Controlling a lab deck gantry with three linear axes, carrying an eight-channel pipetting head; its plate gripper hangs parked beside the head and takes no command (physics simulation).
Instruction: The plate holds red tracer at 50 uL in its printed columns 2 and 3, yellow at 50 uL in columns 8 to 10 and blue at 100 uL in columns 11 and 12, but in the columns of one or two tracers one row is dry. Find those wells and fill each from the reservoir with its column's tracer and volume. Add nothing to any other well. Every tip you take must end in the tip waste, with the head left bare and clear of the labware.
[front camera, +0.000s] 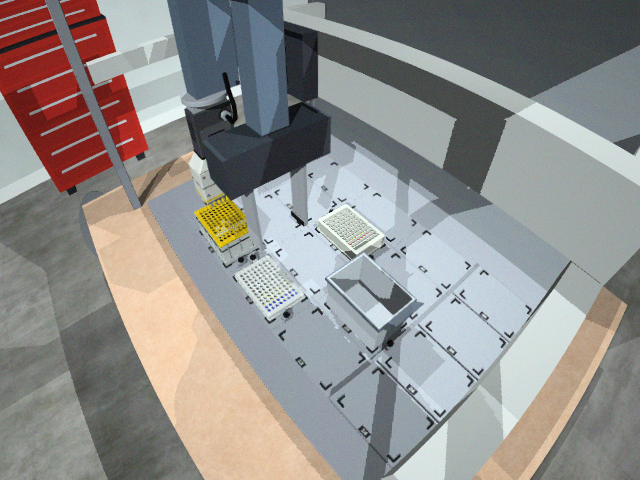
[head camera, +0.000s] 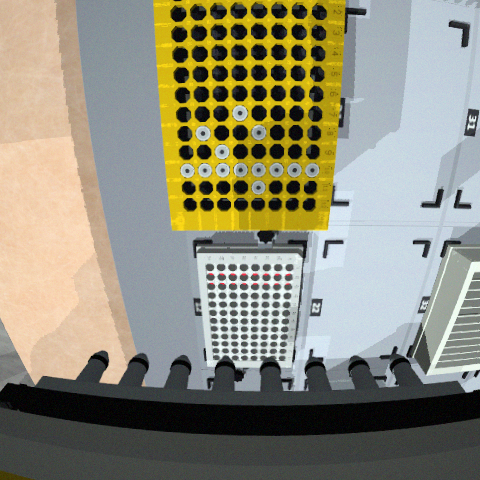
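The pipetting head is low behind the yellow tip rack in the front view. Its nozzles show bare and dark in the head view. The rack has one full row of tips, at printed 10, and scattered single tips around it. The white plate shows red in two neighbouring columns in the head view and blue at its near end in the front view; its other wells are hard to read. The reservoir stands farther back. The parked gripper has its fingers apart, nothing between them.
The open grey tip waste box stands high between the plate and the deck's right part. Dark knobs stick up near the labware. A red tool cabinet stands behind the table on the left.
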